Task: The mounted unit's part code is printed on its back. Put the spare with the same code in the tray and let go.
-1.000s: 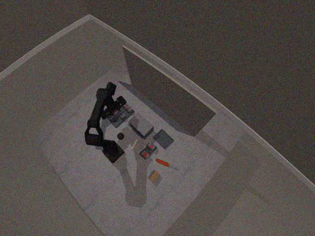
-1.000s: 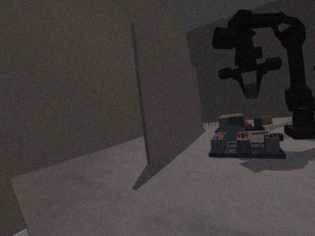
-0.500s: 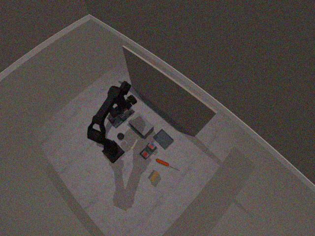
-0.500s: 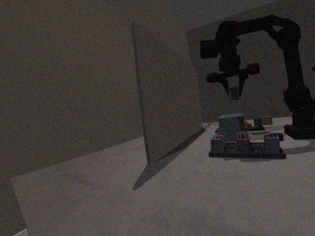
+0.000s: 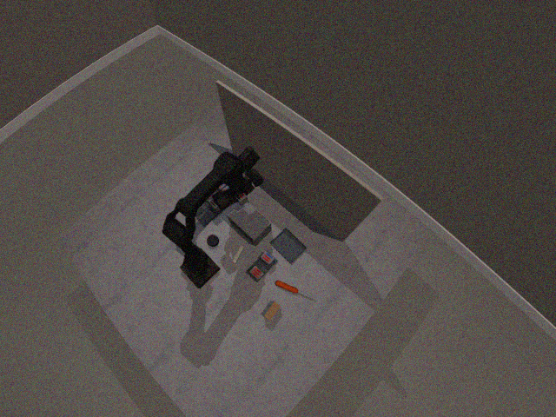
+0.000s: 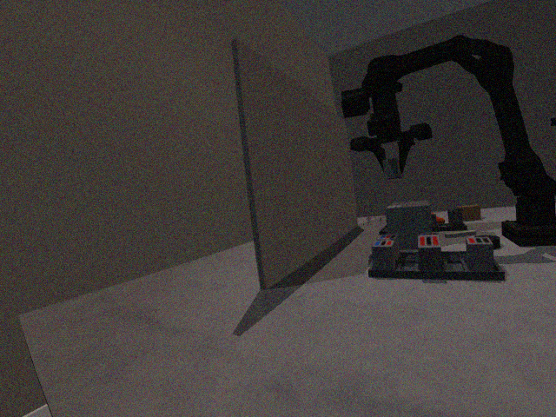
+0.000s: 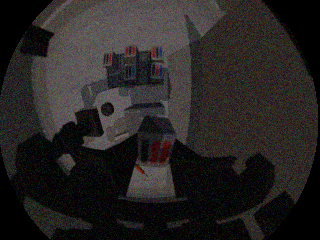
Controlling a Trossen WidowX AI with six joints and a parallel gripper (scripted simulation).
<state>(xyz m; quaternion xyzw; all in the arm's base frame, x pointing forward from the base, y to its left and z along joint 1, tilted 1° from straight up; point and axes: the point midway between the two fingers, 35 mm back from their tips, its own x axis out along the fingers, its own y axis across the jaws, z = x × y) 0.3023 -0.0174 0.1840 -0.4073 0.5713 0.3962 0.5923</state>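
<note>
Now: gripper tip 20 mm past the dark square tray, 240 mm to the left of it and 180 mm above it. Also, from my gripper tip: tan card: 290 mm behind, 320 mm to the right, 150 mm below; tall thin panel: 190 mm ahead, 90 mm to the right, 50 mm above; grey box: 30 mm behind, 40 mm to the right, 130 mm below.
</note>
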